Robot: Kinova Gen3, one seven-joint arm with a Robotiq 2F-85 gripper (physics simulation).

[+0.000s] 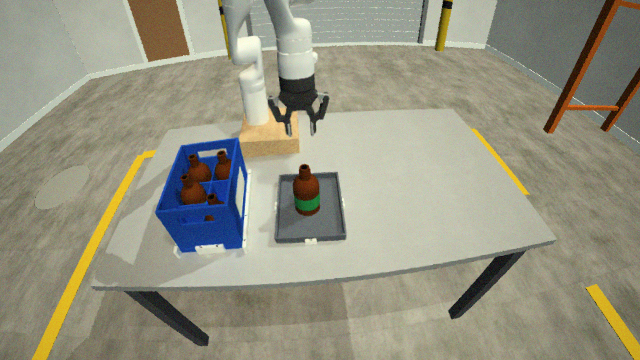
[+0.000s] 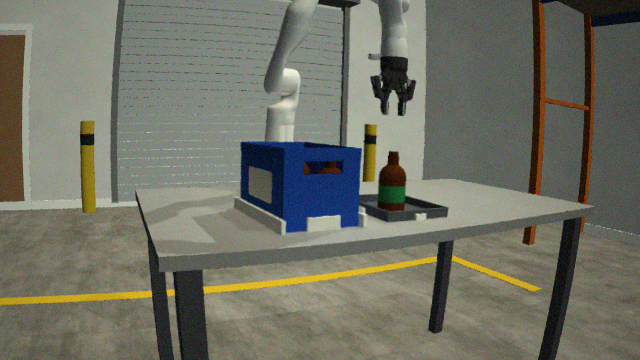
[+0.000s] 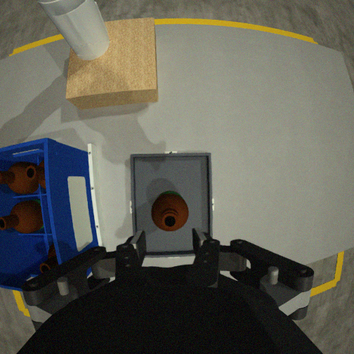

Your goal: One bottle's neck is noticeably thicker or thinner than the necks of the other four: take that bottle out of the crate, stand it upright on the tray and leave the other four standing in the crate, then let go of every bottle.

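Where they show: gripper, fingertip midpoint: [image 1: 301, 134] [image 2: 393, 115]; arm's base, link origin: [image 1: 257, 119].
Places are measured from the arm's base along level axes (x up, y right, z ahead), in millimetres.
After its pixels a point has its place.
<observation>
A brown bottle with a green band [image 1: 306, 192] @(x 23, y -253, z 406 mm) [image 2: 392, 182] @(x 3, y -231, z 405 mm) [image 3: 170, 210] stands upright on the grey tray [image 1: 310, 238] @(x -61, y -270, z 494 mm) [image 2: 434, 212] @(x -63, y -318, z 487 mm) [image 3: 209, 175]. My gripper [image 1: 301, 131] @(x 179, y -244, z 365 mm) [image 2: 393, 111] @(x 179, y -244, z 365 mm) [image 3: 168, 238] is open and empty, high above the tray and apart from the bottle. The blue crate [image 1: 210, 230] @(x 11, y -24, z 547 mm) [image 2: 322, 200] @(x -15, y 0, z 552 mm) [image 3: 65, 155] holds more brown bottles: two at the back [image 1: 199, 171] @(x 42, y 77, z 364 mm) [image 1: 223, 169] @(x 43, y 1, z 351 mm), one at the front left [image 1: 193, 193] @(x 41, y 57, z 452 mm) and one at the front right [image 1: 212, 199] @(x 84, y -39, z 506 mm), mostly hidden by the crate's wall. Their necks are too small to compare surely.
The crate stands left of the tray, with white guide strips [image 1: 246, 215] @(x -48, y -79, z 443 mm) [image 2: 260, 215] @(x -60, y 122, z 481 mm) [image 3: 95, 200] along its foot. The arm's base stands on a wooden block [image 1: 270, 140] @(x -12, y -82, z 127 mm) [image 3: 115, 70] behind. An orange rack [image 1: 582, 65] [image 2: 537, 110] stands on the floor at the right.
</observation>
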